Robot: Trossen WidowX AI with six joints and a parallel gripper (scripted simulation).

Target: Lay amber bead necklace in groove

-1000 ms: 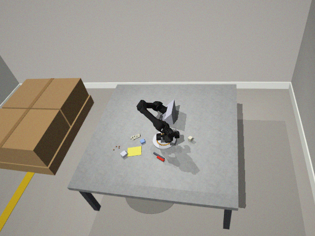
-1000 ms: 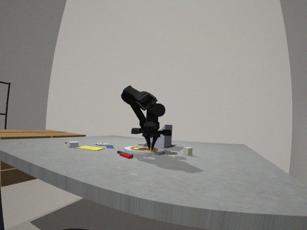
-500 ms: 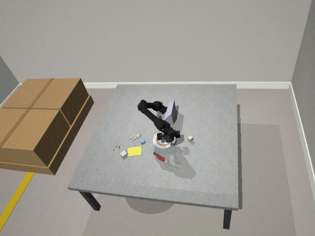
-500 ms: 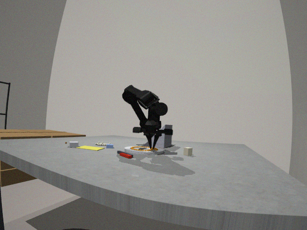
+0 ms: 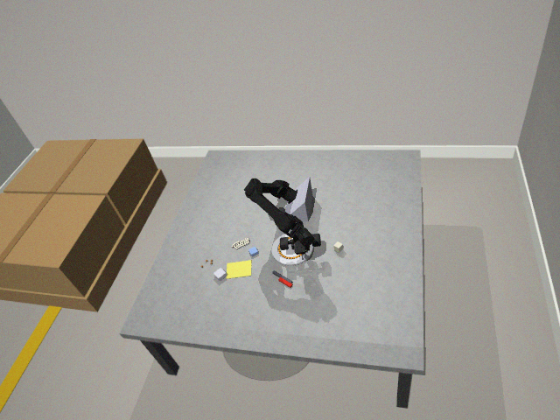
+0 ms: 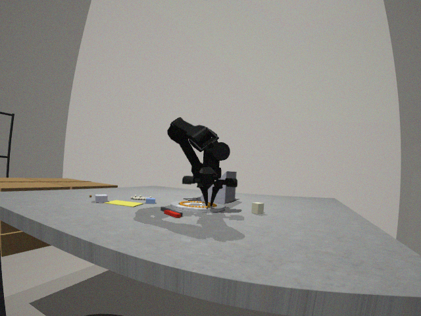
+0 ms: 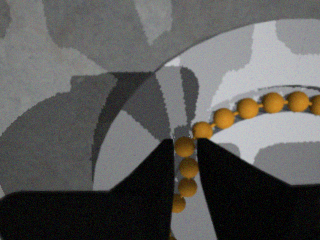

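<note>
My gripper tip is 6 cm to the left of the round bead board, 3 cm past it and 1 cm above it. Round my gripper tip: blue cube 24 cm to the right, 1 cm below, 1 cm ahead; cream cube 16 cm to the left, 5 cm behind; red-handled tool 15 cm ahead, 6 cm to the right, 1 cm below.
</note>
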